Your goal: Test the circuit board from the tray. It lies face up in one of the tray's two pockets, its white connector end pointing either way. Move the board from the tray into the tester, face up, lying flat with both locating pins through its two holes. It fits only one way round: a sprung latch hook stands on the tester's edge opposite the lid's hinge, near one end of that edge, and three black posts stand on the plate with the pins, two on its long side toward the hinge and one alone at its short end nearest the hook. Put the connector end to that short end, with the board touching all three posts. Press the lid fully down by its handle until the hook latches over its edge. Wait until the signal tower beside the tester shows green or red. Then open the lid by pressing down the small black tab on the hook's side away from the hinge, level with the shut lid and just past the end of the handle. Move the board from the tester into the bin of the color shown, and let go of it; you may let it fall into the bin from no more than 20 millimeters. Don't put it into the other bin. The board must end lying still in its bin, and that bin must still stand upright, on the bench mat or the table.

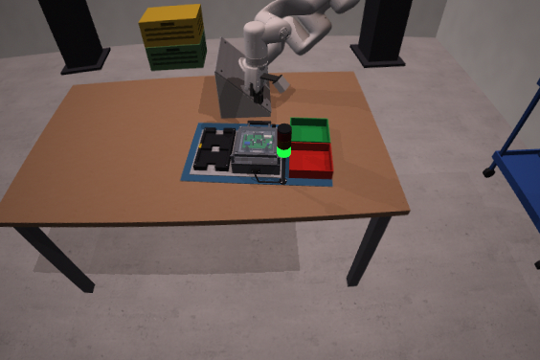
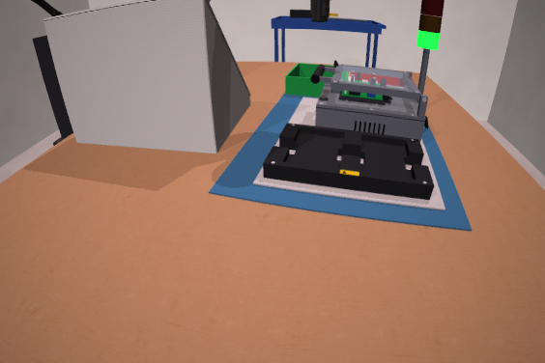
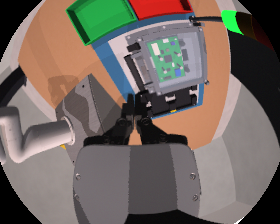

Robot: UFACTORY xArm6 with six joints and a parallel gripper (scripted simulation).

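Right now my hand is 120 mm above the latch hook, 50 mm to the right of it and 30 mm short of it. The rest, counted from my hand: green circuit board (140 mm below, 80 mm ahead, 10 mm to the right); then tester lid (120 mm below, 90 mm ahead, 20 mm to the right); then plate (140 mm below, 90 mm ahead, 10 mm to the right).
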